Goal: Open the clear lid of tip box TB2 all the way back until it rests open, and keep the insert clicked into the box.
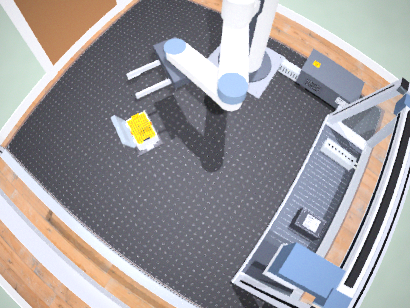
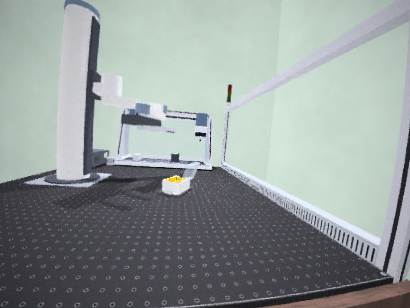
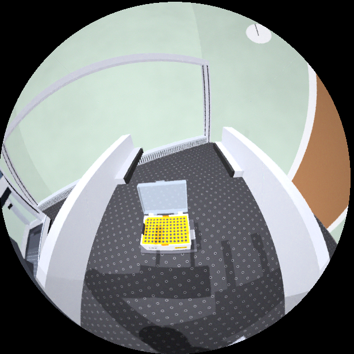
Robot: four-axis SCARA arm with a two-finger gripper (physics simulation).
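Seen in the pictures: gripper, fingertip midpoint: (image 1: pixel 131 86) (image 2: pixel 171 130); arm's base at its link origin: (image 2: pixel 74 180).
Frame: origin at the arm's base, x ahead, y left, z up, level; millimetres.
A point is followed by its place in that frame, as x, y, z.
Observation:
Tip box TB2 (image 1: pixel 148 144) {582, -99, 38} (image 2: pixel 175 188) {547, -217, 46} (image 3: pixel 160 247) is a white box standing upright on the dark perforated table. Its yellow insert (image 1: pixel 141 127) {549, -154, 69} (image 2: pixel 176 179) {549, -149, 70} (image 3: pixel 166 230) sits level inside the box rim; its clips are too small to judge. The clear lid (image 1: pixel 120 131) {628, -175, 157} (image 2: pixel 190 171) {608, -218, 125} (image 3: pixel 163 196) stands open at the hinge side, leaning back away from the insert. My gripper (image 1: pixel 134 85) {511, -183, 301} (image 2: pixel 167 131) {511, -183, 301} (image 3: pixel 176 137) is shut to its narrowest, with a wide gap between its long fingers and nothing held. It hangs high above the table, apart from the box and lid.
The arm's column (image 1: pixel 260 45) {40, 64, 219} (image 2: pixel 75 100) {35, -66, 413} stands on a pale base plate. A grey control box (image 1: pixel 332 77) {-102, 392, 128} is beside it. A framed machine (image 1: pixel 280 210) {530, 455, 63} (image 2: pixel 210 145) {832, 501, 232} with a small dark block (image 1: pixel 307 223) {539, 560, 133} (image 2: pixel 175 157) {533, 515, 104} is at the far side. A white rail (image 2: pixel 320 215) {1004, -518, 58} edges the table.

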